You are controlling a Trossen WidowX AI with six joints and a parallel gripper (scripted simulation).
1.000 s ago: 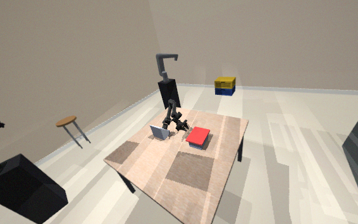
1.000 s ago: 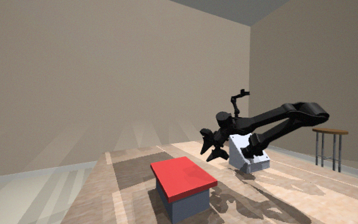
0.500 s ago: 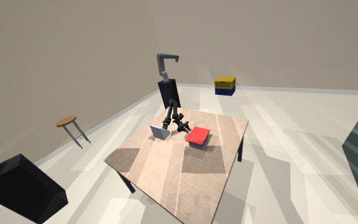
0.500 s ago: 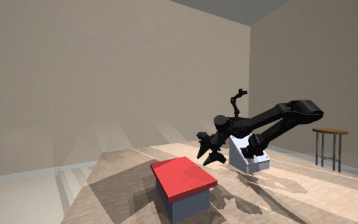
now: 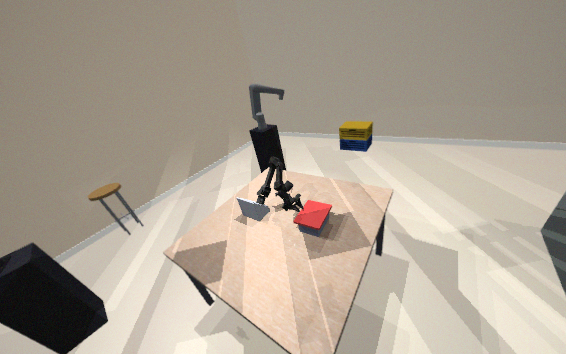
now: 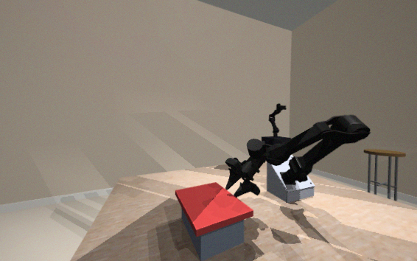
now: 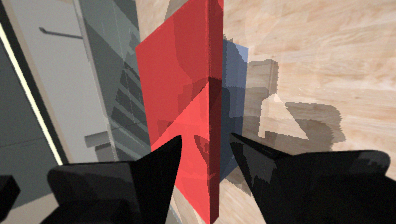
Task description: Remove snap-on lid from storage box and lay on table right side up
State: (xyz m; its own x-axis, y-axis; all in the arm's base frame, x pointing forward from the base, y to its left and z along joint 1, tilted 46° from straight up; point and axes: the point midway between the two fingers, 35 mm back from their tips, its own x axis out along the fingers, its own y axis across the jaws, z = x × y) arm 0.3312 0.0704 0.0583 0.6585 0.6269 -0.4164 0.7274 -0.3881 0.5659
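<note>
The lid is 9 cm ahead of my gripper tip and 2 cm to the left of it. Also, from my gripper tip: storage box (9 cm ahead, 2 cm to the left, 5 cm below).
</note>
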